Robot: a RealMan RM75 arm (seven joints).
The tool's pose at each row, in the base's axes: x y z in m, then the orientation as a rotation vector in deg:
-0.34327, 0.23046, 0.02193, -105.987, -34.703, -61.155
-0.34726, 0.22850, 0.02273, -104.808, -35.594, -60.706
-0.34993, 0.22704, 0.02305, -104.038, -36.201, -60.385
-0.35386, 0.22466, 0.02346, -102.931, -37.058, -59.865
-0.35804, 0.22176, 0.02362, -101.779, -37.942, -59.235
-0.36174, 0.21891, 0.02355, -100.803, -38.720, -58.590
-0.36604, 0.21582, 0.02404, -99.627, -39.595, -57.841
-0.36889, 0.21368, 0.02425, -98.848, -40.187, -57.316
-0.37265, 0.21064, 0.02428, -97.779, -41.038, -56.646
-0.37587, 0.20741, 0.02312, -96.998, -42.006, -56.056
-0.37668, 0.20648, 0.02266, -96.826, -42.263, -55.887
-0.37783, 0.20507, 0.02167, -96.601, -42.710, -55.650
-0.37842, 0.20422, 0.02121, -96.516, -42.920, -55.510
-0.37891, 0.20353, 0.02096, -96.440, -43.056, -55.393
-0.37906, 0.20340, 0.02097, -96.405, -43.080, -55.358
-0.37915, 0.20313, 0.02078, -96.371, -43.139, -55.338
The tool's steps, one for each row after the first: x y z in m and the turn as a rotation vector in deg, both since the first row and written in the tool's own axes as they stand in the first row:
-0.00131, -0.00240, -0.00360, 1.330, -0.015, -0.318
-0.00237, -0.00383, -0.00609, 2.215, -0.052, -0.534
-0.00398, -0.00580, -0.00993, 3.509, -0.133, -0.810
-0.00591, -0.00759, -0.01429, 4.892, -0.264, -1.056
-0.00781, -0.00894, -0.01834, 6.118, -0.451, -1.235
-0.00952, -0.01088, -0.02298, 7.569, -0.641, -1.430
-0.01076, -0.01207, -0.02611, 8.543, -0.790, -1.558
-0.01259, -0.01342, -0.03038, 9.863, -0.988, -1.793
-0.01517, -0.01374, -0.03430, 10.930, -1.338, -2.169
-0.01596, -0.01368, -0.03535, 11.190, -1.456, -2.264
-0.01737, -0.01341, -0.03684, 11.554, -1.666, -2.462
-0.01805, -0.01323, -0.03773, 11.722, -1.790, -2.541
-0.01851, -0.01315, -0.03848, 11.859, -1.875, -2.579
-0.01857, -0.01320, -0.03866, 11.907, -1.888, -2.578
-0.01878, -0.01305, -0.03889, 11.953, -1.907, -2.609

